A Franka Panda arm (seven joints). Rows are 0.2 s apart.
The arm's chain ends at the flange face. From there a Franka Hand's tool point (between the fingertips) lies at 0.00 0.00 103.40 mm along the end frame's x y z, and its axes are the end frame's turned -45 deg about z.
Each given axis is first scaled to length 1.
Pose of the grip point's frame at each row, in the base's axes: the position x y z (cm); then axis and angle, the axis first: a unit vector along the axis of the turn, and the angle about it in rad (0 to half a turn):
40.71 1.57 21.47 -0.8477 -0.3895 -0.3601 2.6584
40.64 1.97 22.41 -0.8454 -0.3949 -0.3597 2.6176
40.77 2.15 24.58 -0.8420 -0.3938 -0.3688 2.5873
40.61 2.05 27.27 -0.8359 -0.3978 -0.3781 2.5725
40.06 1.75 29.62 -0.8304 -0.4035 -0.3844 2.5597
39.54 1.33 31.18 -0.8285 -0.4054 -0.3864 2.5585
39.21 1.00 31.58 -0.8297 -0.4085 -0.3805 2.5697
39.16 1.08 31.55 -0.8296 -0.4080 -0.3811 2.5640
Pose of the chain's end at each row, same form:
36.63 -5.24 28.10 -0.9682 -0.0368 -0.2476 2.4161
36.82 -5.14 28.87 -0.9701 -0.0430 -0.2390 2.3787
36.97 -5.21 30.77 -0.9693 -0.0434 -0.2420 2.3435
36.81 -5.47 33.26 -0.9674 -0.0498 -0.2484 2.3224
36.30 -5.91 35.45 -0.9660 -0.0577 -0.2521 2.3056
35.78 -6.36 36.98 -0.9653 -0.0603 -0.2539 2.3029
35.49 -6.60 37.52 -0.9662 -0.0627 -0.2502 2.3179
35.46 -6.56 37.45 -0.9663 -0.0623 -0.2497 2.3122

